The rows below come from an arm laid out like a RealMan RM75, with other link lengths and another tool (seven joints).
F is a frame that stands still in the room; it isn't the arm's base.
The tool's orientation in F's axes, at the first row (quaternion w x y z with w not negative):
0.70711 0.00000 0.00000 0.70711
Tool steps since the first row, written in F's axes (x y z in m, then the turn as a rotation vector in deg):
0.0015 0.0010 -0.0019 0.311 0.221 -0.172
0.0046 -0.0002 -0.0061 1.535 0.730 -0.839
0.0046 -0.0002 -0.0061 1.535 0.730 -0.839
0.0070 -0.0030 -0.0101 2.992 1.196 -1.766
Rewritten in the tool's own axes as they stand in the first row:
0.0010 -0.0015 -0.0019 0.221 -0.311 -0.172
-0.0002 -0.0046 -0.0061 0.730 -1.535 -0.839
-0.0002 -0.0046 -0.0061 0.730 -1.535 -0.839
-0.0030 -0.0070 -0.0101 1.196 -2.992 -1.766

